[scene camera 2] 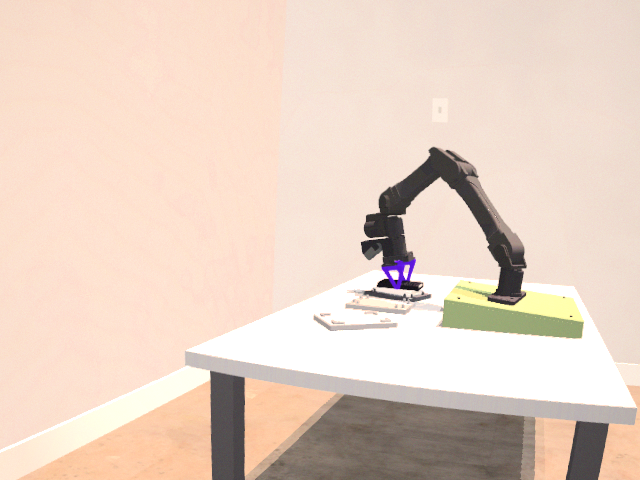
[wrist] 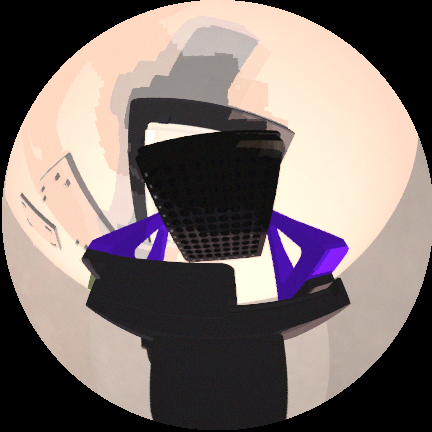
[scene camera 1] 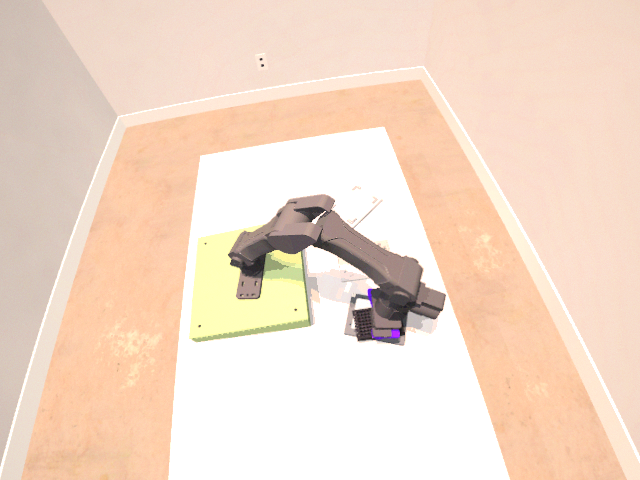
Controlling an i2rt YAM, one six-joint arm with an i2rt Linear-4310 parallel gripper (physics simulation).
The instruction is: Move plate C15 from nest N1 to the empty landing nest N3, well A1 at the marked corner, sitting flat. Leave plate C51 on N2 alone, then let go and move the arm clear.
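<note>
My gripper [scene camera 1: 382, 315] [scene camera 2: 402, 284] [wrist: 217, 214], with purple fingers, is shut on a black well plate [scene camera 1: 363, 324] [scene camera 2: 385, 284] [wrist: 215, 185]. It holds the plate close above a white plate [scene camera 1: 361, 303] [wrist: 160, 132] that sits in a dark nest [scene camera 1: 349, 330] [scene camera 2: 423, 296] [wrist: 150, 110]. Contact between the two plates cannot be told. A beige nest [scene camera 1: 382, 245] [scene camera 2: 379, 306] [wrist: 75, 200] beside the dark one is empty, and so is a white nest [scene camera 1: 364, 209] [scene camera 2: 356, 324] [wrist: 40, 220] beyond it. The plates' and nests' labels and the marked corners are not readable.
The arm stands on a yellow-green base block [scene camera 1: 222, 289] [scene camera 2: 506, 320] on the white table [scene camera 1: 310, 403] [scene camera 2: 413, 361]. The arm's links pass over part of the beige nest in scene camera 1. A wall stands beyond the table's edge.
</note>
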